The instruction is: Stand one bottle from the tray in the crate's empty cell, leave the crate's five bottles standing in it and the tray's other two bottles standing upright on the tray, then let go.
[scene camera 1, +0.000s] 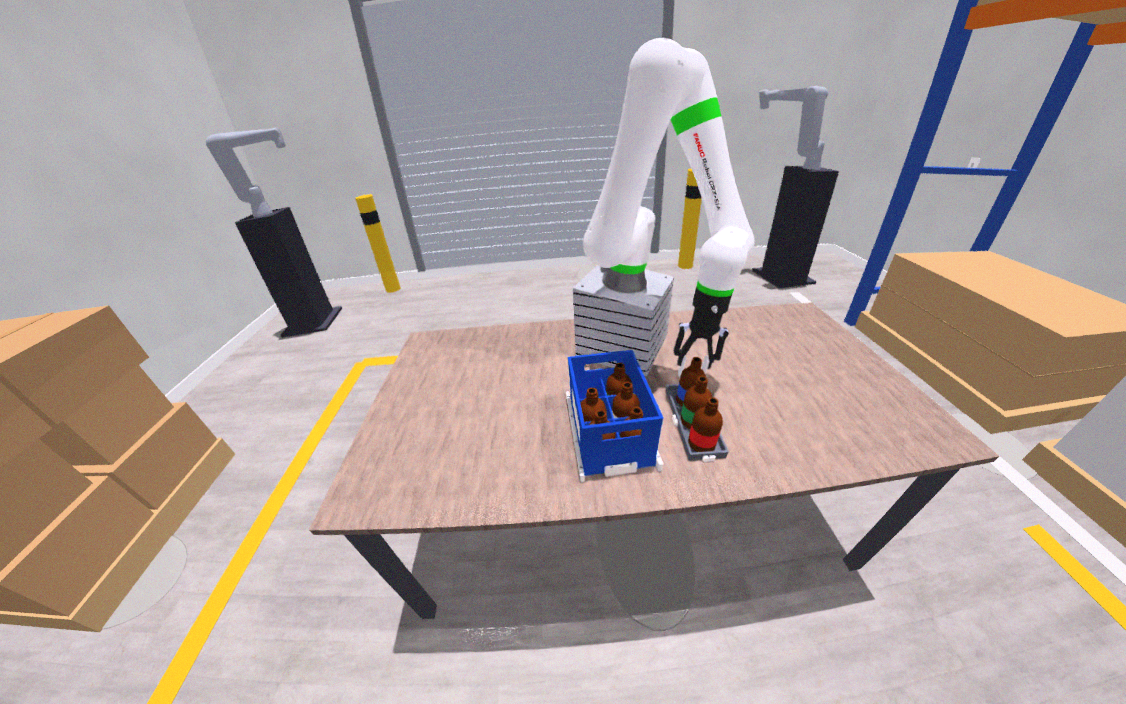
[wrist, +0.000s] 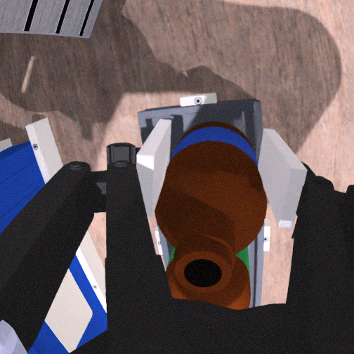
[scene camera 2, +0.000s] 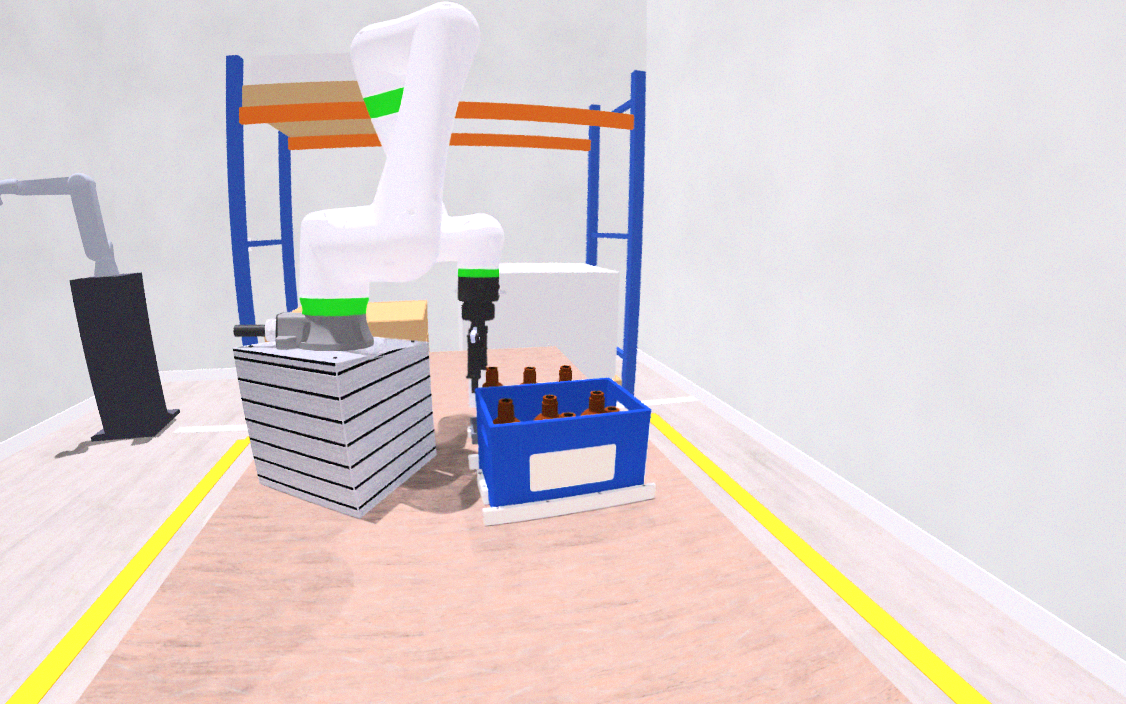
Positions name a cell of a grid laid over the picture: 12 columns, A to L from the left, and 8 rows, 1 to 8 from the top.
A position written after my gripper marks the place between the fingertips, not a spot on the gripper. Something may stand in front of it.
In view: my gripper (scene camera 2: F5), a green-labelled bottle (scene camera 1: H5), a blue-labelled bottle (wrist: H5) and a red-labelled bottle (scene camera 1: H5).
My gripper shows as well in scene camera 1 (scene camera 1: H5) and in the wrist view (wrist: H4).
